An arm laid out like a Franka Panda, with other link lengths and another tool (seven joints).
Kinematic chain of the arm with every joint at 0, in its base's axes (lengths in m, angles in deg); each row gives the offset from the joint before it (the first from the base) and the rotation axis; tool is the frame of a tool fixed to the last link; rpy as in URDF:
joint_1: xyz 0 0 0.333 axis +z
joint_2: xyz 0 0 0 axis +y
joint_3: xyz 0 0 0.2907 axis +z
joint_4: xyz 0.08 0 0 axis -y
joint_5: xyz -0.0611 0 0.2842 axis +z
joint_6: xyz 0 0 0 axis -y
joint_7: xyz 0.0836 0 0 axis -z
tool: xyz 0.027 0.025 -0.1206 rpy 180 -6 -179.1
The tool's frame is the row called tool.
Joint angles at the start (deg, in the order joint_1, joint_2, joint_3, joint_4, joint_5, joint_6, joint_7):
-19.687 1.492 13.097 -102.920 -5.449 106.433 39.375
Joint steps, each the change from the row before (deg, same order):
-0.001 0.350 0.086 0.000 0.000 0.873 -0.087
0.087 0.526 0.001 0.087 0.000 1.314 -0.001
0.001 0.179 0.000 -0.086 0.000 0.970 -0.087
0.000 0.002 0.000 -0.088 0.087 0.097 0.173
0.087 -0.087 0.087 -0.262 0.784 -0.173 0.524
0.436 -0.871 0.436 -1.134 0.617 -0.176 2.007
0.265 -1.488 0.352 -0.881 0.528 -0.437 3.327
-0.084 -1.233 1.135 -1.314 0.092 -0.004 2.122
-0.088 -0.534 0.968 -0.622 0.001 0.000 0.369
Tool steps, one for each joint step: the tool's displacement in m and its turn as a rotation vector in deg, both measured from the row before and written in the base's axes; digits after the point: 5 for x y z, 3 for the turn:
0.00279 0.00046 -0.00111 0.039 -0.530 0.246
0.00430 0.00026 -0.00103 0.051 -0.895 0.198
0.00219 -0.00006 -0.00003 -0.020 -0.701 0.168
0.00001 0.00003 -0.00044 0.097 -0.031 -0.186
-0.00088 0.00236 -0.00156 0.802 0.226 -0.568
-0.00431 0.00826 -0.00106 0.561 0.280 -1.297
-0.00636 0.00546 0.00539 0.321 -0.349 -2.863
-0.00563 0.00917 0.00080 -0.103 0.012 -1.091
-0.00233 0.00788 -0.00015 -0.139 0.100 0.508

